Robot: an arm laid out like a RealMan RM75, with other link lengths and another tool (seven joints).
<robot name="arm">
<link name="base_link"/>
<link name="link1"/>
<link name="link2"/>
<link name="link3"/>
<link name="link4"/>
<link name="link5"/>
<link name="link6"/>
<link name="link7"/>
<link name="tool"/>
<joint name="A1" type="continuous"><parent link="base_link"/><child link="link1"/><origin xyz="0 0 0.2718"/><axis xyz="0 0 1"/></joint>
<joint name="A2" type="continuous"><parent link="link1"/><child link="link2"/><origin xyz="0 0 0"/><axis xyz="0 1 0"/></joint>
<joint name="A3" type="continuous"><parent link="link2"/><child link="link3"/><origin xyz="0 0 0.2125"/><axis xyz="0 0 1"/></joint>
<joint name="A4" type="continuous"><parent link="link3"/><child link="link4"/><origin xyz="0 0 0"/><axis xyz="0 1 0"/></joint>
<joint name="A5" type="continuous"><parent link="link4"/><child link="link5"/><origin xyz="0 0 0.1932"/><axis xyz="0 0 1"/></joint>
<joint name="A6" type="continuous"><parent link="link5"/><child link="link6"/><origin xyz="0 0 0"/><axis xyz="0 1 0"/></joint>
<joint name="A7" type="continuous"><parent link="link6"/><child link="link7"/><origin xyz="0 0 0.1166"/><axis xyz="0 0 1"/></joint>
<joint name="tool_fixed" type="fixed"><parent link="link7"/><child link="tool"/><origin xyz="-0.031 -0.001 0.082" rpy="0 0.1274 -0.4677"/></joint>
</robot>
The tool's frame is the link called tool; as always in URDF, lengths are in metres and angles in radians. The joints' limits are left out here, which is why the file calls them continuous.
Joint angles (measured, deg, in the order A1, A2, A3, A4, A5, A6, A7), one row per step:
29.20 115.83 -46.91 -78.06 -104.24 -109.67 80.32
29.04 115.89 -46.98 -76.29 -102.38 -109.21 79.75
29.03 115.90 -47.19 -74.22 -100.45 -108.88 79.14
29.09 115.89 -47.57 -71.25 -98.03 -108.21 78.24
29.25 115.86 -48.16 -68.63 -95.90 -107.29 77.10
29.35 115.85 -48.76 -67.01 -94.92 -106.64 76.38
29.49 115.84 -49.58 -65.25 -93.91 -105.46 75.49
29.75 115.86 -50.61 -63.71 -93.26 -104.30 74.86
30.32 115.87 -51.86 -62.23 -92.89 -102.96 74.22
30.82 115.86 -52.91 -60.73 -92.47 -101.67 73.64
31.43 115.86 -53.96 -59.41 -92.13 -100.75 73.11
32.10 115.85 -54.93 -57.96 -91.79 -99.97 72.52
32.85 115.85 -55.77 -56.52 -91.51 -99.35 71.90
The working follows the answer.
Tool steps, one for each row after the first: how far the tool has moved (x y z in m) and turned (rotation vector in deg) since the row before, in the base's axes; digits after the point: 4 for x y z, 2 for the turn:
-0.0016 0.0001 0.0006 -0.36 2.37 -0.03
-0.0018 -0.0001 0.0002 -0.65 2.45 0.04
-0.0018 0.0010 -0.0001 -0.74 3.19 -0.20
-0.0020 0.0018 -0.0005 -0.29 2.65 0.01
-0.0005 0.0012 -0.0018 -0.32 1.23 -0.13
-0.0005 0.0027 -0.0025 -0.03 1.19 -0.31
-0.0008 0.0025 -0.0040 -0.31 0.70 -0.33
-0.0018 0.0031 -0.0054 -0.35 0.26 -0.12
-0.0012 0.0032 -0.0047 -0.26 0.34 -0.33
-0.0019 0.0019 -0.0048 -0.49 0.17 0.05
-0.0018 0.0015 -0.0048 -0.57 0.20 0.08
-0.0020 0.0012 -0.0046 -0.59 0.17 0.20

Tool pose at each row, in the base's axes (x y z in m, rotation vector in deg; rounded; the steps above come from the unrounded poses):
0.0733 0.2851 0.1098 -147.94 -56.22 15.94
0.0717 0.2852 0.1104 -147.34 -55.38 19.13
0.0699 0.2851 0.1106 -146.89 -54.61 22.57
0.0681 0.2861 0.1105 -146.20 -53.23 26.89
0.0662 0.2879 0.1100 -145.20 -52.30 30.32
0.0657 0.2891 0.1082 -144.93 -51.68 31.96
0.0652 0.2918 0.1057 -144.45 -50.84 33.33
0.0644 0.2944 0.1017 -144.46 -50.13 34.26
0.0626 0.2974 0.0963 -144.67 -49.85 34.74
0.0615 0.3006 0.0917 -144.82 -49.27 35.20
0.0596 0.3025 0.0868 -145.16 -49.22 35.71
0.0578 0.3040 0.0820 -145.54 -49.21 36.31
0.0558 0.3053 0.0774 -145.92 -49.35 36.92

